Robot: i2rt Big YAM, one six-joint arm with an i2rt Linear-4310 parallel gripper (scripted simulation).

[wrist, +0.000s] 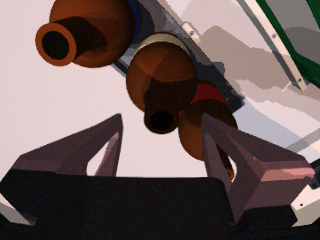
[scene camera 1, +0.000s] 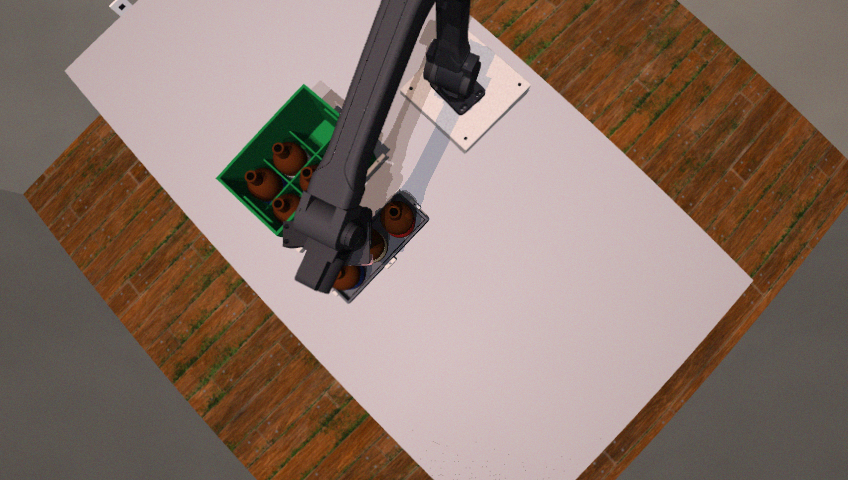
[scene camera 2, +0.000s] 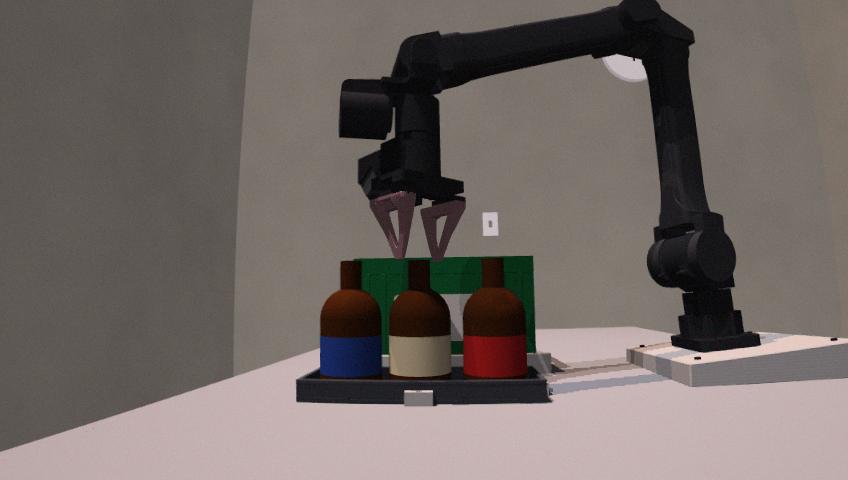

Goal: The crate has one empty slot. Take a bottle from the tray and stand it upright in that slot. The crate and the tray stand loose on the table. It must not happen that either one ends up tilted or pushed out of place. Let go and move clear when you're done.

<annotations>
A red-label bottle shows in the wrist view [208,99], in scene camera 1 and in scene camera 2. The same spot on the red-label bottle: [scene camera 2: 494,320] is [scene camera 1: 408,229].
</annotations>
